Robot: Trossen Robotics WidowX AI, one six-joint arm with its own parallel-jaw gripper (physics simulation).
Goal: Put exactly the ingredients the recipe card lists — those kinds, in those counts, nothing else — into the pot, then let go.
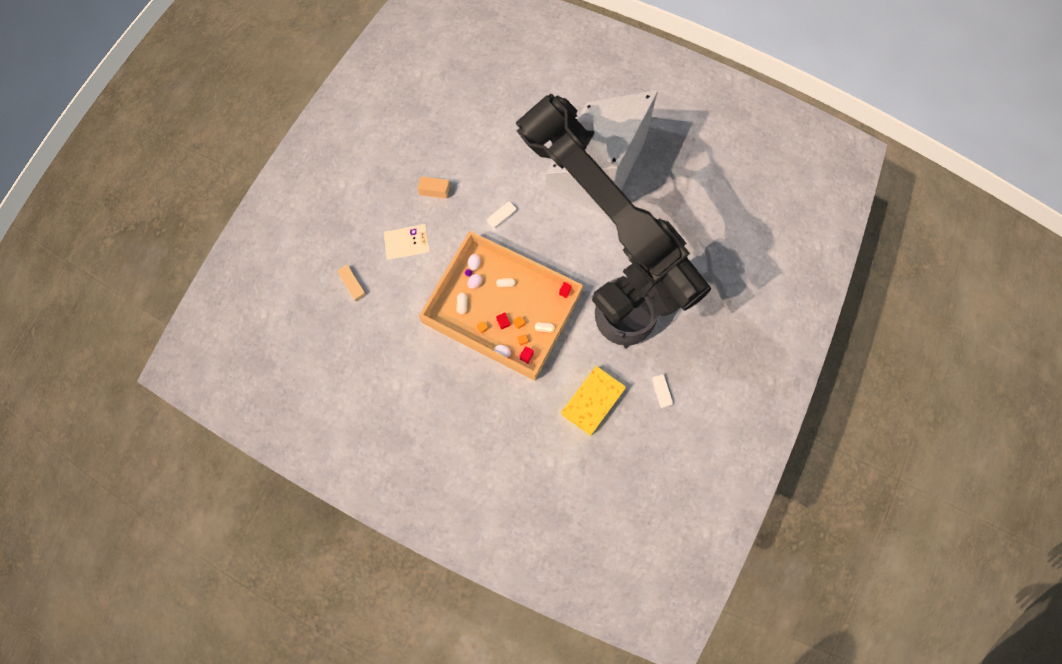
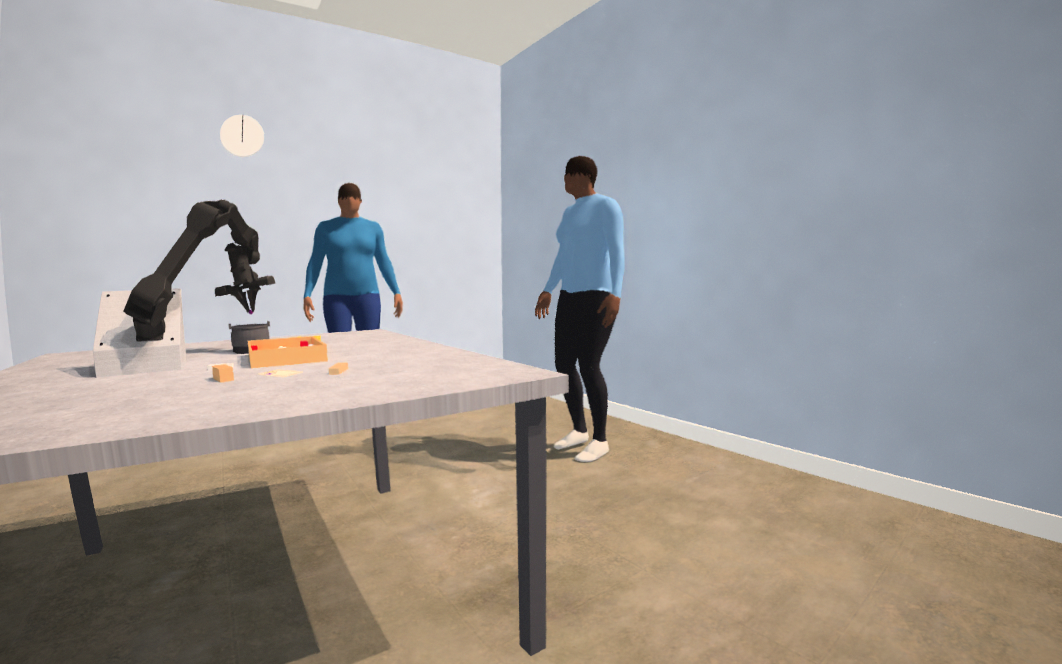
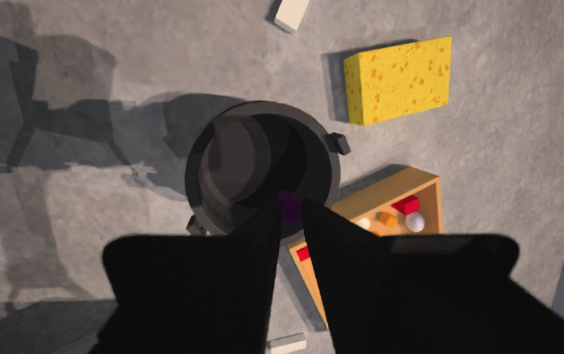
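Pixels of known places: gripper, between the fingertips: [image 1: 630, 301] [image 2: 251, 312] [image 3: 291, 205]; arm's base, origin of its link: [image 2: 150, 331].
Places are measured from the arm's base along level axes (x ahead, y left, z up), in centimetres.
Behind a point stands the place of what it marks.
My gripper [image 2: 250, 310] @[x 26.9, y 23.2, z 2.4 cm] [image 3: 291, 205] @[x 26.9, y 23.2, z 2.4 cm] is shut on a dark purple ball [image 3: 291, 209] @[x 26.7, y 23.3, z 3.1 cm] above the dark pot [image 1: 625, 338] @[x 31.6, y 25.1, z -3.7 cm] [image 2: 250, 337] @[x 26.0, y 17.1, z -5.2 cm] [image 3: 230, 155] @[x 23.8, y 25.2, z -8.0 cm]. A small purple bump shows behind the ball; I cannot tell whether it is another piece. Part of the pot's inside is hidden. The orange tray [image 1: 479, 346] @[x 44.7, y 1.3, z -5.9 cm] [image 2: 287, 354] @[x 34.2, y -11.8, z -7.6 cm] [image 3: 385, 192] @[x 38.7, y 13.1, z -7.5 cm] holds three red cubes, one a red cube [image 1: 503, 321] @[x 37.7, y 2.6, z -8.2 cm], three orange cubes, one an orange cube [image 1: 482, 327] @[x 40.6, y -0.4, z -8.2 cm], three white capsules, one a white capsule [image 1: 462, 303] @[x 38.2, y -6.1, z -7.8 cm], three pale eggs, one a pale egg [image 1: 474, 281] @[x 33.2, y -6.1, z -7.5 cm], and a purple ball [image 1: 468, 273] @[x 32.0, y -8.2, z -8.4 cm]. The recipe card [image 1: 397, 245] @[x 32.5, y -24.9, z -10.2 cm] has small purple and dark marks.
A yellow sponge [image 1: 593, 400] @[x 44.0, y 24.8, z -7.4 cm] [image 3: 405, 80] @[x 43.6, y 25.0, z -7.4 cm] and a white block [image 1: 662, 390] @[x 36.0, y 35.9, z -9.2 cm] [image 3: 291, 15] @[x 34.6, y 34.4, z -9.1 cm] lie near the pot. Another white block [image 1: 502, 214] @[x 17.2, y -8.4, z -9.2 cm] [image 3: 287, 344] @[x 17.3, y -7.6, z -9.2 cm], an orange block [image 1: 433, 187] @[x 18.6, y -23.8, z -7.3 cm] [image 2: 223, 372] @[x 18.2, y -27.4, z -8.2 cm] and a tan block [image 1: 351, 282] @[x 44.1, y -29.0, z -8.8 cm] [image 2: 338, 368] @[x 43.3, y -32.8, z -9.0 cm] lie around the tray. Two people stand beyond the table.
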